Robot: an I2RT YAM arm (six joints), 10 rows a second.
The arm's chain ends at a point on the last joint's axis. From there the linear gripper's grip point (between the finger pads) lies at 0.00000 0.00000 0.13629 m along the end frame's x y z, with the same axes.
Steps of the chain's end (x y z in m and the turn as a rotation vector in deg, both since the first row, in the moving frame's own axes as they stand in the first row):
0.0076 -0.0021 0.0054 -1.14 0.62 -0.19
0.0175 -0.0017 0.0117 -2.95 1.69 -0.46
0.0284 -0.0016 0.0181 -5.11 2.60 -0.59
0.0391 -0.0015 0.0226 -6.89 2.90 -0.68
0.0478 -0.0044 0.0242 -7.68 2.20 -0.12
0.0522 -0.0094 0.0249 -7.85 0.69 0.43
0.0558 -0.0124 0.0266 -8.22 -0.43 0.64
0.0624 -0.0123 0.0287 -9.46 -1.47 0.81
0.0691 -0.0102 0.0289 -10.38 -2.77 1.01
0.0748 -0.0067 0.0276 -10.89 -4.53 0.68
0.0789 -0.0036 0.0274 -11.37 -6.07 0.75
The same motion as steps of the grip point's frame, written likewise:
0.0091 0.0006 0.0054 -1.14 0.62 -0.19
0.0215 0.0053 0.0115 -2.95 1.69 -0.46
0.0346 0.0105 0.0174 -5.11 2.60 -0.59
0.0461 0.0148 0.0214 -6.89 2.90 -0.68
0.0530 0.0138 0.0229 -7.68 2.20 -0.12
0.0538 0.0092 0.0236 -7.85 0.69 0.43
0.0547 0.0071 0.0252 -8.22 -0.43 0.64
0.0588 0.0101 0.0268 -9.46 -1.47 0.81
0.0623 0.0143 0.0265 -10.38 -2.77 1.01
0.0639 0.0190 0.0247 -10.89 -4.53 0.68
0.0644 0.0231 0.0240 -11.37 -6.07 0.75

